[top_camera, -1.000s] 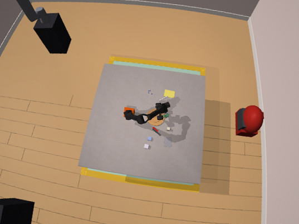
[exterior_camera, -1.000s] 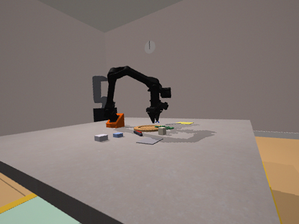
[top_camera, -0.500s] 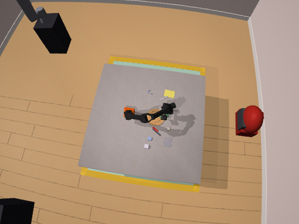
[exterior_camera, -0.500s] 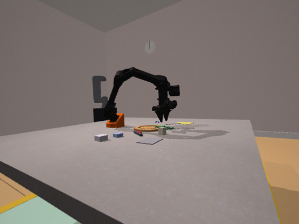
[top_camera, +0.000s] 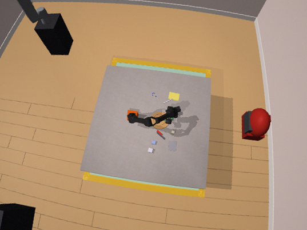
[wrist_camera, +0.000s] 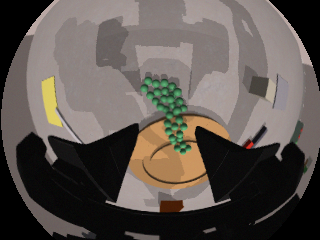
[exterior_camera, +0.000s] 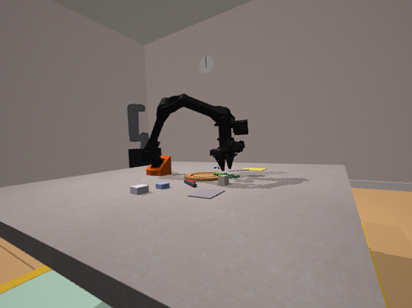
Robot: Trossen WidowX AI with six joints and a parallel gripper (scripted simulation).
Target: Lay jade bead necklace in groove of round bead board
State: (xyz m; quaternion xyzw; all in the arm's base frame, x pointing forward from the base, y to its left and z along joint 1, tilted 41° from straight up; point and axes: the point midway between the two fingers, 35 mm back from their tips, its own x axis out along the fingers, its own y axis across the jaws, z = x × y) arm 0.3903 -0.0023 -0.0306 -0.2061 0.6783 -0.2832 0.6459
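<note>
Right now the round wooden bead board is 10 cm behind my gripper tip, 3 cm to the right of it and 2 cm below it. Round my gripper tip: beige cube (5 cm ahead, 16 cm to the right, 2 cm below); then red-handled tool (8 cm behind, 18 cm to the right, 3 cm below); then yellow sheet (5 cm ahead, 28 cm to the left, 3 cm below).
</note>
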